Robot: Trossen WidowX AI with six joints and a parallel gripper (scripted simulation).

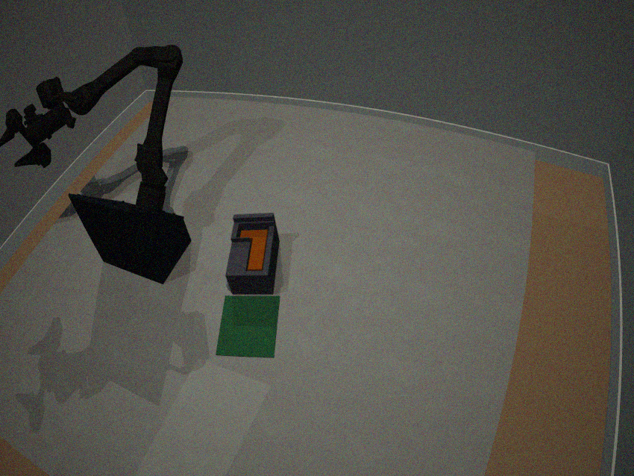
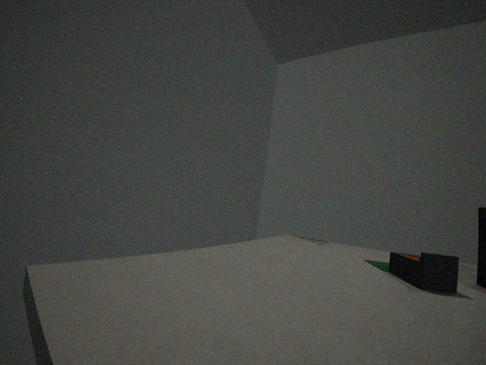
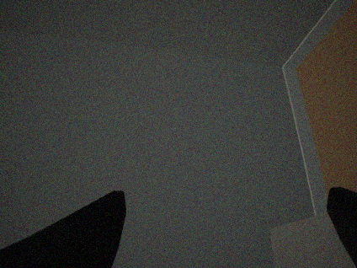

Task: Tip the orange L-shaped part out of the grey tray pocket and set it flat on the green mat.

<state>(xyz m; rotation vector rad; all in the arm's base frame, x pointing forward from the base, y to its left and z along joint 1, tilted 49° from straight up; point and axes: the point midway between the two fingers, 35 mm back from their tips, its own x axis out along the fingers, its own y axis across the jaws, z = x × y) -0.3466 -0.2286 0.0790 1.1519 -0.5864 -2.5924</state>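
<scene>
The orange L-shaped part is 630 mm ahead of my gripper tip, 160 mm to the left of it and 280 mm below it. Round my gripper tip: green mat: 690 mm ahead, 10 mm to the left, 340 mm below.
</scene>
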